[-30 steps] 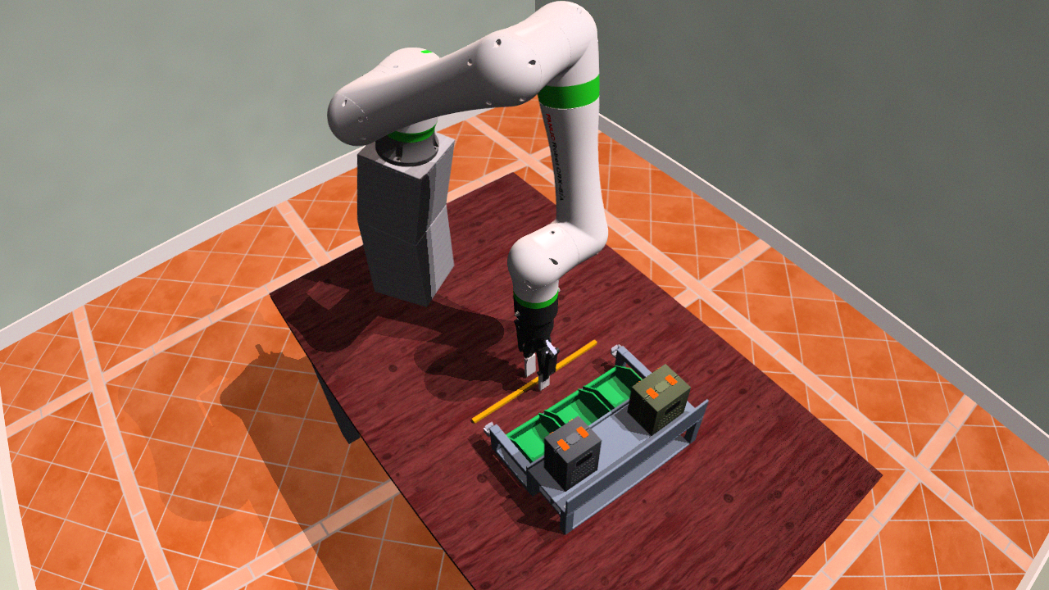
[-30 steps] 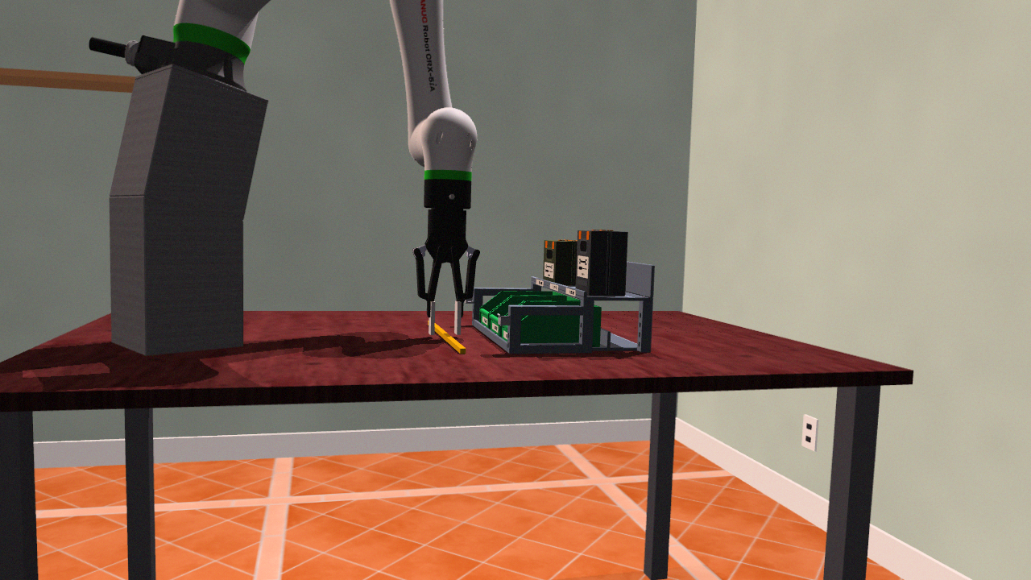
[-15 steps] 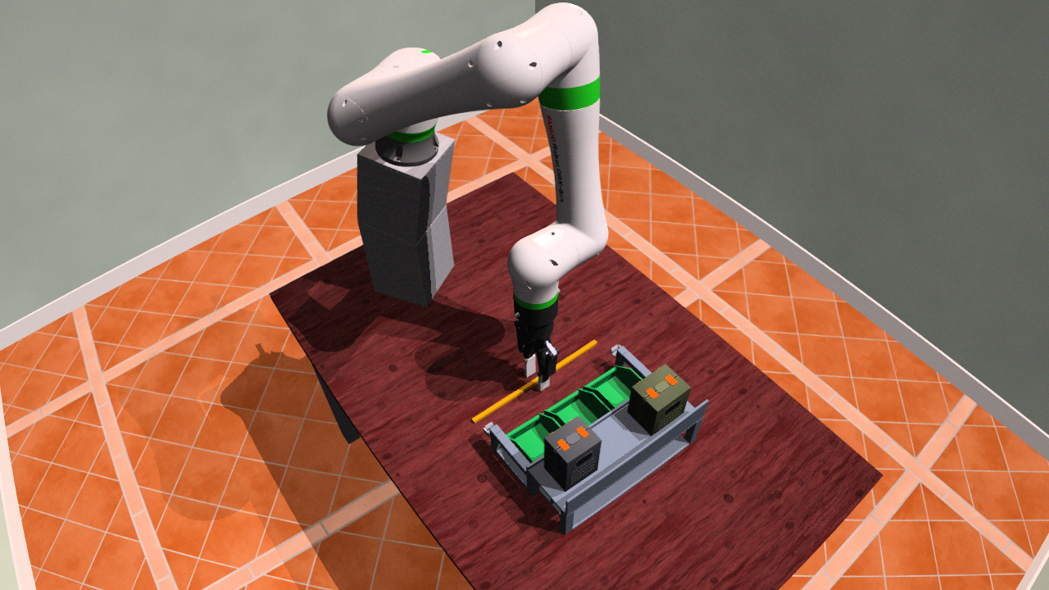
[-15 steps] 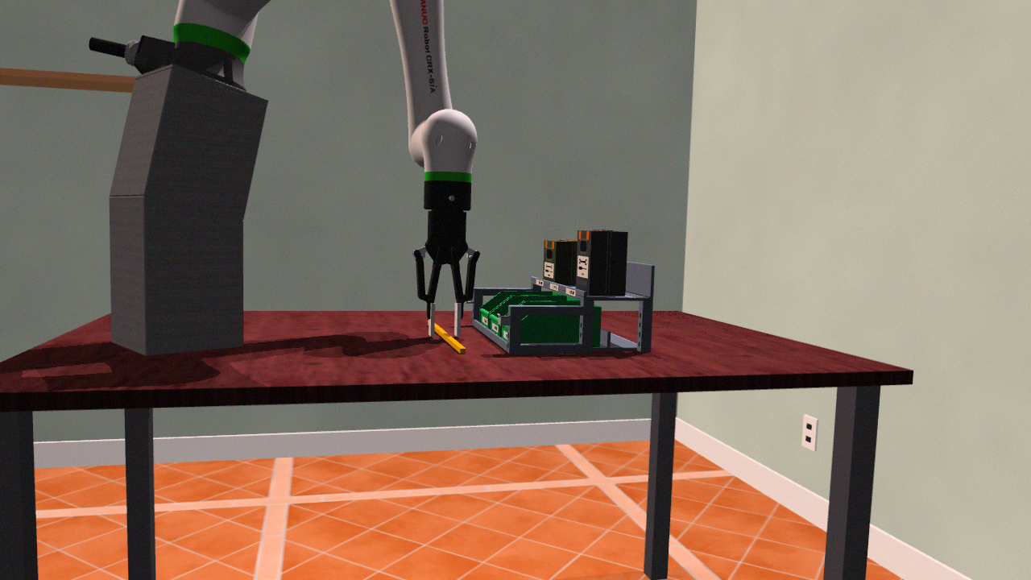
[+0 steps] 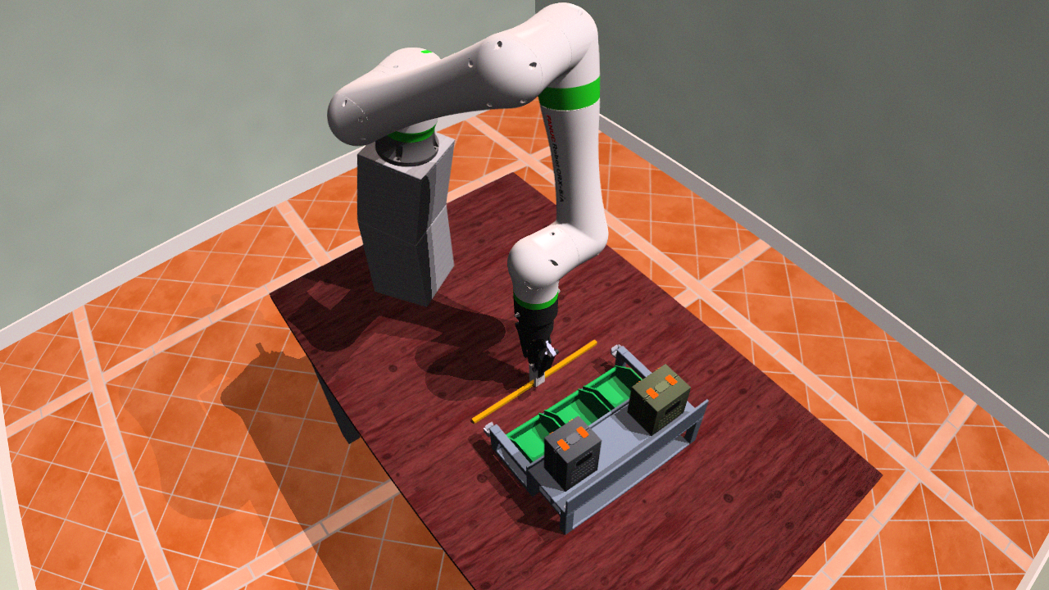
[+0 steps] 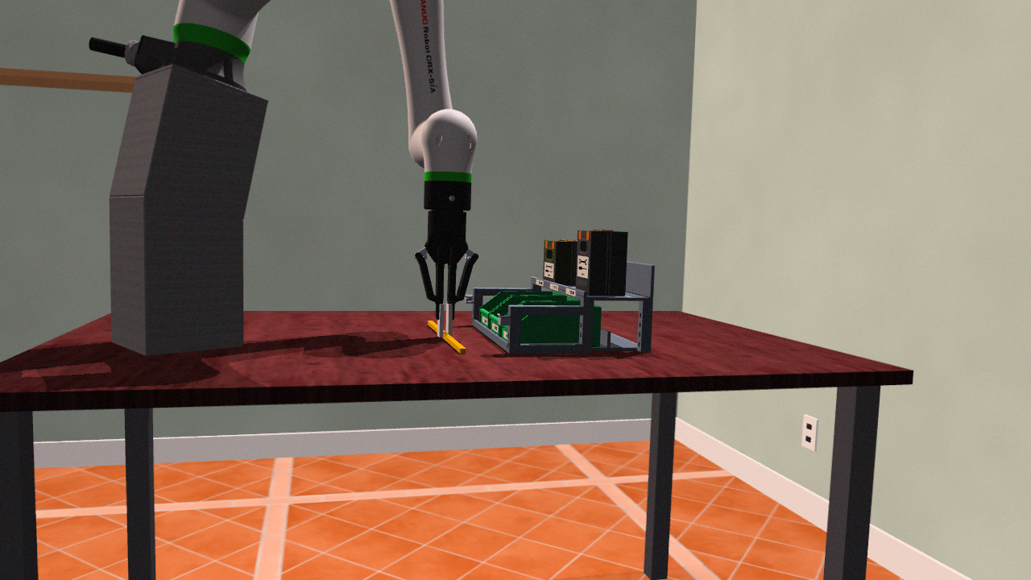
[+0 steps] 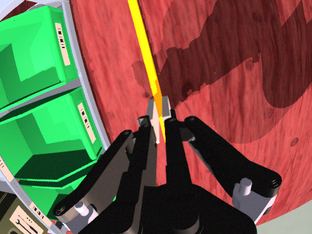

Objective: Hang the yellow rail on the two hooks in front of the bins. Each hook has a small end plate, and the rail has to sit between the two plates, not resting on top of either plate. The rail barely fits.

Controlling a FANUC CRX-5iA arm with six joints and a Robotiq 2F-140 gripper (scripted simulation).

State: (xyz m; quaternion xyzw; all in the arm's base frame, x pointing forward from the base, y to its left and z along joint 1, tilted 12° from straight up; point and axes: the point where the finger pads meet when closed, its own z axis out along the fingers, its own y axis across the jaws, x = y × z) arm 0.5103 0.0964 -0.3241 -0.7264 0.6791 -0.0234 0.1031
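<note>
Now: hand 30 mm above the yellow rail.
</note>
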